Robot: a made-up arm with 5 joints. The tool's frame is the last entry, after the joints.
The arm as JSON. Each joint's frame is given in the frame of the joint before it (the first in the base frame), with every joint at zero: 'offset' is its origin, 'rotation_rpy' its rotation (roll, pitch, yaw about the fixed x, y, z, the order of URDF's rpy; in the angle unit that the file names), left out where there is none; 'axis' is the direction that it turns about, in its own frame. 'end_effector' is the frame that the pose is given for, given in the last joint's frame.
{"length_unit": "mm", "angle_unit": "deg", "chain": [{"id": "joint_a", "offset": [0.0, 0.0, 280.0], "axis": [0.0, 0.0, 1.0]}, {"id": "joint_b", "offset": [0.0, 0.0, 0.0], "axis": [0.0, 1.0, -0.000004]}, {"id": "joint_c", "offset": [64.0, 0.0, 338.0], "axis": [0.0, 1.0, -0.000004]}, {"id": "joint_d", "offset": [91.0, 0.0, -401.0], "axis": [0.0, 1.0, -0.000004]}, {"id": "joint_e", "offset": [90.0, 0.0, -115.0], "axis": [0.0, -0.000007, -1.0]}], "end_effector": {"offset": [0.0, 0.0, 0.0], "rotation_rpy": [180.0, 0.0, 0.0]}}
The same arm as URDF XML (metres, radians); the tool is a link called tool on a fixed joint. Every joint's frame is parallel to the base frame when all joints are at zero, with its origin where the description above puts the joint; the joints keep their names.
<robot name="arm">
<link name="base_link"/>
<link name="link1"/>
<link name="link2"/>
<link name="link3"/>
<link name="link4"/>
<link name="link5"/>
<link name="tool"/>
<joint name="joint_a" type="continuous"><parent link="base_link"/><child link="link1"/><origin xyz="0.0000 0.0000 0.2800"/><axis xyz="0 0 1"/></joint>
<joint name="joint_b" type="continuous"><parent link="link1"/><child link="link2"/><origin xyz="0.0000 0.0000 0.0000"/><axis xyz="0 1 0"/></joint>
<joint name="joint_c" type="continuous"><parent link="link2"/><child link="link3"/><origin xyz="0.0640 0.0000 0.3380"/><axis xyz="0 1 0"/></joint>
<joint name="joint_d" type="continuous"><parent link="link3"/><child link="link4"/><origin xyz="0.0910 0.0000 -0.4010"/><axis xyz="0 1 0"/></joint>
<joint name="joint_e" type="continuous"><parent link="link4"/><child link="link5"/><origin xyz="0.0900 0.0000 -0.1150"/><axis xyz="0 0 -1"/></joint>
<joint name="tool_joint" type="fixed"><parent link="link5"/><child link="tool"/><origin xyz="0.0000 0.0000 0.0000" rpy="3.1416 0.0000 0.0000"/></joint>
</robot>

